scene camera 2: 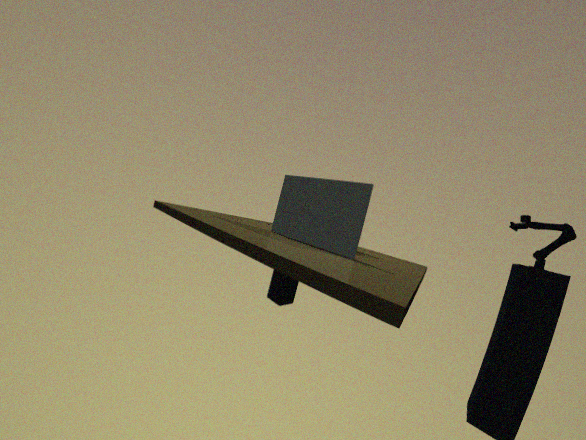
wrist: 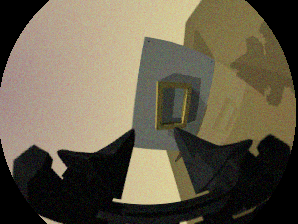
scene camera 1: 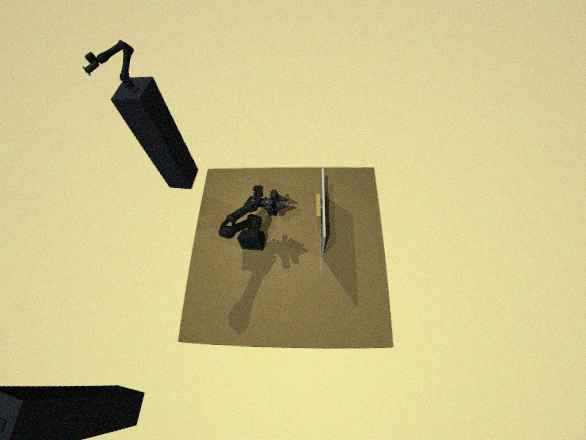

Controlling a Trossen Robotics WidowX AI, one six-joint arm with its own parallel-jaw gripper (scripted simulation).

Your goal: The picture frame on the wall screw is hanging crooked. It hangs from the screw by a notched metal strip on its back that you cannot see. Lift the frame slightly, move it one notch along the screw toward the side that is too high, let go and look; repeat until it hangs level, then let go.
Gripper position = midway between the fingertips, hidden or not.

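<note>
A thin upright wall [scene camera 2: 327,213] is visible, also in the wrist view: the wall [wrist: 160,60]. The gripper [wrist: 154,131] is visible too.
</note>
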